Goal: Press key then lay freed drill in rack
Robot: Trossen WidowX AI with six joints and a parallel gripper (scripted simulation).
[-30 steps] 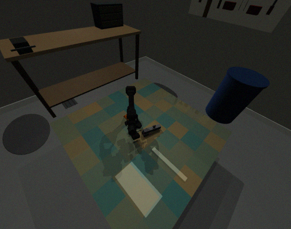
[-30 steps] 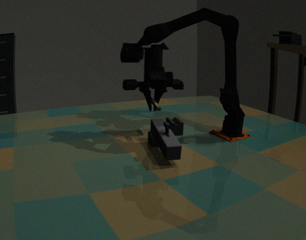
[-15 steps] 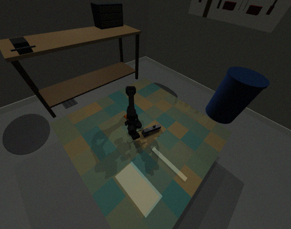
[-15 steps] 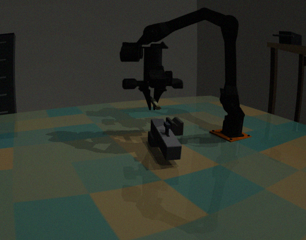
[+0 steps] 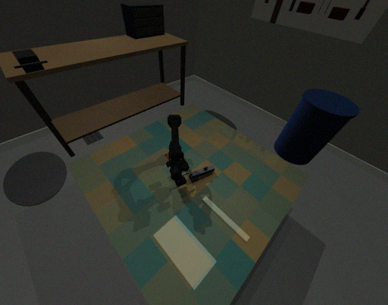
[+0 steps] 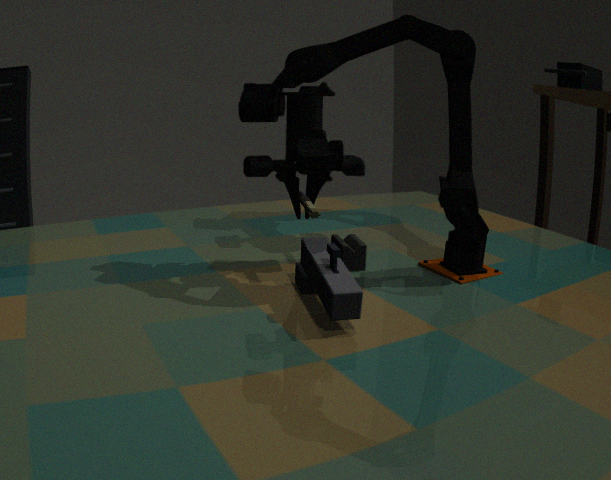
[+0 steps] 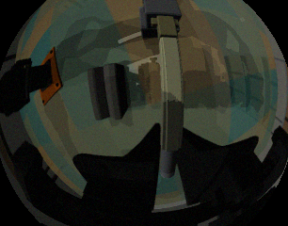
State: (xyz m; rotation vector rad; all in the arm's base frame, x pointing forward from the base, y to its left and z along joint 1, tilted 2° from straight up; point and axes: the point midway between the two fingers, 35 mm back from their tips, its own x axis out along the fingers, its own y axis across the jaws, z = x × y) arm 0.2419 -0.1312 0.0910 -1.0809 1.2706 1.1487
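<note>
Right now my gripper tip is 6 cm past the dark rack, 5 cm above it and 4 cm to the right of it. From my gripper tip the other things lie so: short key 22 cm to the left, 3 cm ahead, 2 cm below; then drill 4 cm to the left, 3 cm above; then long grey block 19 cm to the left, 4 cm below, 3 cm ahead.
</note>
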